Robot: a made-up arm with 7 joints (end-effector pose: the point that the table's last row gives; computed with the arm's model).
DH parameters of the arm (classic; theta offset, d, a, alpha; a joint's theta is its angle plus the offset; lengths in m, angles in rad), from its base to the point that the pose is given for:
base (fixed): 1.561 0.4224 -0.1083 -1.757
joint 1: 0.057 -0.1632 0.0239 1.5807
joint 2: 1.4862 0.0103 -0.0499 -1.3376
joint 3: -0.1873 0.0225 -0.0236 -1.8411
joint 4: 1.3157 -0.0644 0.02 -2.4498
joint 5: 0 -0.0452 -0.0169 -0.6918
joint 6: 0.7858 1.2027 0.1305 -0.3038
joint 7: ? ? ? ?
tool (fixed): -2.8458 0.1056 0 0
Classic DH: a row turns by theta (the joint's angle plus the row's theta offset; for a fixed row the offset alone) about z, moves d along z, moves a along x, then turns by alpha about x.
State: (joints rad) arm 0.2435 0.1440 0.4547 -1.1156 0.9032 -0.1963 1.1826
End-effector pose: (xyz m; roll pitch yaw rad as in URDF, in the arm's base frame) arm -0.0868 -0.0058 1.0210 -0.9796 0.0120 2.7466
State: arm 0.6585 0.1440 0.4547 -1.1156 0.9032 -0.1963 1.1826
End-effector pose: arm -0.0674 0.2291 0.9303 -0.6038 0.1751 2.7044
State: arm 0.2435 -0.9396 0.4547 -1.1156 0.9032 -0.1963 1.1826
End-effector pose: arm -0.0917 0.1692 0.9648 -1.3283 0.0651 1.7029
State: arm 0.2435 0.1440 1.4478 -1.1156 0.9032 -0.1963 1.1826
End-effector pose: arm -0.3913 -0.2365 0.6064 -1.0648 0.8533 -3.0365
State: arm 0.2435 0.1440 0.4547 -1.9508 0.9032 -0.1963 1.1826
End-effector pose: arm -0.0338 -0.0308 1.0523 -0.6378 -0.1682 -2.8178
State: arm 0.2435 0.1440 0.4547 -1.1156 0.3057 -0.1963 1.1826
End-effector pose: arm -0.2532 0.0526 0.8622 -1.3707 0.3285 2.3440
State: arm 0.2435 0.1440 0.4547 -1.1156 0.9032 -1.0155 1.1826
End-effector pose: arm -0.0440 0.2651 0.9058 -1.1181 0.2947 1.9654
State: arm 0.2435 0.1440 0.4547 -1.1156 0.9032 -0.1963 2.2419
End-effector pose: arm 0.0131 -0.0680 0.9929 -1.4048 -0.1827 -2.5392
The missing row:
joint 7: 0.3721 -0.7989 -0.0599 1.378
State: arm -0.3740 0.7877 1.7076 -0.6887 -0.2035 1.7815 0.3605
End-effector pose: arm 0.1909 -0.5735 0.0637 2.6726 1.0064 1.6495
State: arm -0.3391 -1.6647 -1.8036 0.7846 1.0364 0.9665 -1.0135
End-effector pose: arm -0.1509 -0.5881 0.2771 2.8217 0.6211 1.1540
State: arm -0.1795 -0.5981 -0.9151 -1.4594 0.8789 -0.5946 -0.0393
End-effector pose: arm 0.5993 -0.4116 0.8410 0.4444 0.0569 1.0556
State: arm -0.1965 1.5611 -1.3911 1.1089 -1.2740 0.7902 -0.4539
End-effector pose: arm 0.4247 0.1906 -0.0279 -3.0732 -0.6655 -0.4137
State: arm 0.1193 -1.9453 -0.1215 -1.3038 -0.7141 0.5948 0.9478
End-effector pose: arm 0.3106 0.2751 0.8919 -1.5476 -0.0096 0.0580
